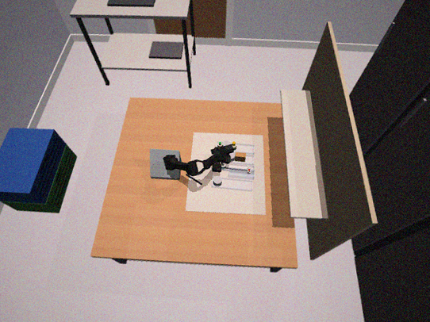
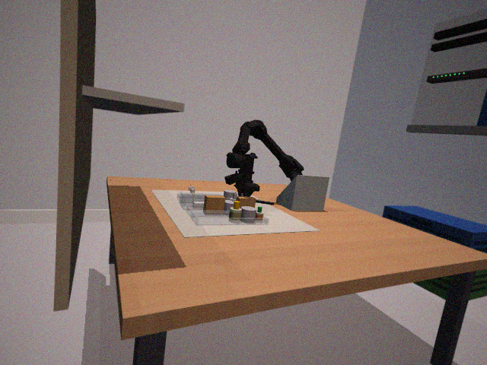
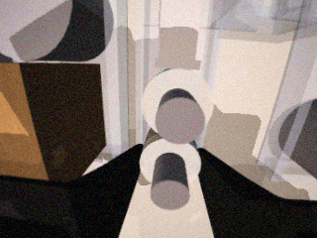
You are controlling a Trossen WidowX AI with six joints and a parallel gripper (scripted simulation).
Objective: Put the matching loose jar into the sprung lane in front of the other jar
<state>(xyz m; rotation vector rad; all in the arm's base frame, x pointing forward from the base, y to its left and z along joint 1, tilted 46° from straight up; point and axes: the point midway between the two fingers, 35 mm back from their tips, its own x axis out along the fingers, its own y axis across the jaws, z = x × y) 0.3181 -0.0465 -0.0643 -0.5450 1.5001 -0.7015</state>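
My gripper tip is now 70 mm short of the white mat, 30 mm to the left of it and 30 mm above it. From my gripper tip the other things lie so: shelf 510 mm ahead, 340 mm above, 40 mm to the right; then thin dark rod 170 mm behind, 100 mm to the right, 20 mm below; then red mark 220 mm ahead, 60 mm to the right, 40 mm above.
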